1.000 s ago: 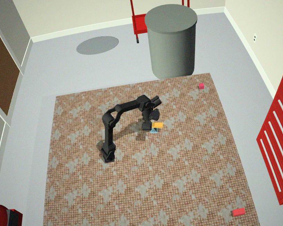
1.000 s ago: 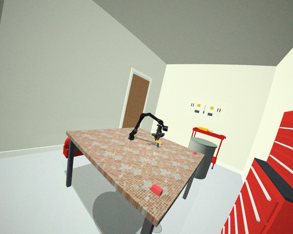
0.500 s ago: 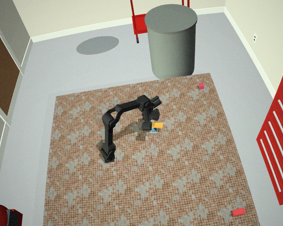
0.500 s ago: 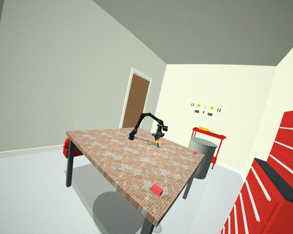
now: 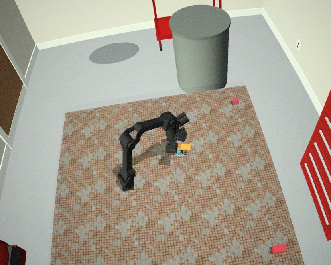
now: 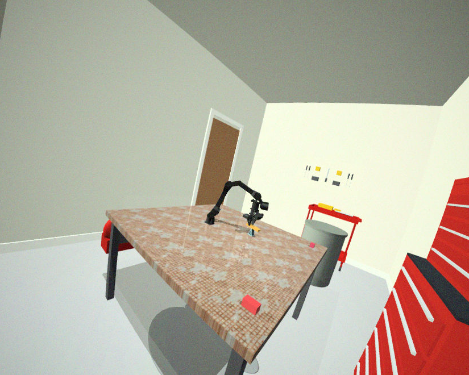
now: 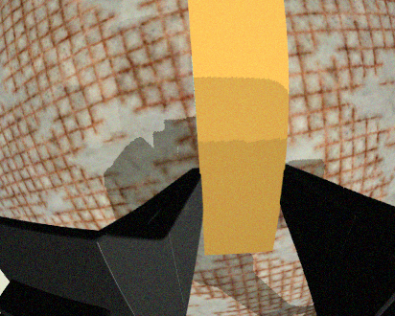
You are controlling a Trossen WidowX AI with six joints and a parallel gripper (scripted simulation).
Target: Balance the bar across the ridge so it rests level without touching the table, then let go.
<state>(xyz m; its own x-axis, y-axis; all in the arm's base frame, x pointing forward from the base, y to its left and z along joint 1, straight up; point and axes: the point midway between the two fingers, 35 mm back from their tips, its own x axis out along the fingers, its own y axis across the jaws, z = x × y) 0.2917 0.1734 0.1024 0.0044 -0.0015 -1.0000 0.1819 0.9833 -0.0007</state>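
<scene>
Now: the bar 3 cm ahead of my gripper tip and 1 cm to the right of it. Also, from my gripper tip: blue-grey wedge (3 cm ahead, 4 cm below); red cube (45 cm ahead, 33 cm to the left, 5 cm below).
</scene>
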